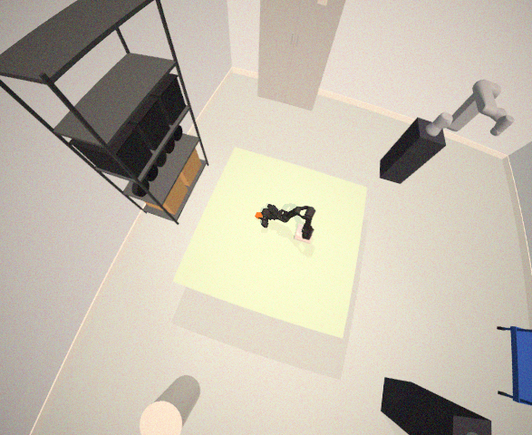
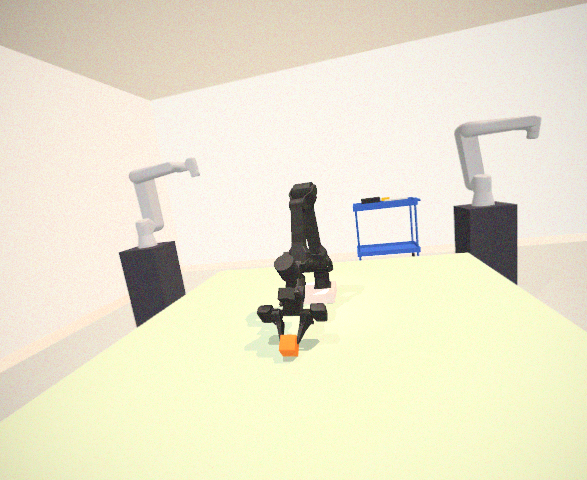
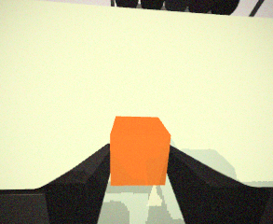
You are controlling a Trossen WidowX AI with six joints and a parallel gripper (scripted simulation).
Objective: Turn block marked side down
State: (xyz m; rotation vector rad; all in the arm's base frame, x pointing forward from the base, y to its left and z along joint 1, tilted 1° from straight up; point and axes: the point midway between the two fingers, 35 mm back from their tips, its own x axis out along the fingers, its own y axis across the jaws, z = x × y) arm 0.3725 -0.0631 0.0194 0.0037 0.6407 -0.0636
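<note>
Now: the orange block 10 mm below my gripper tip.
</note>
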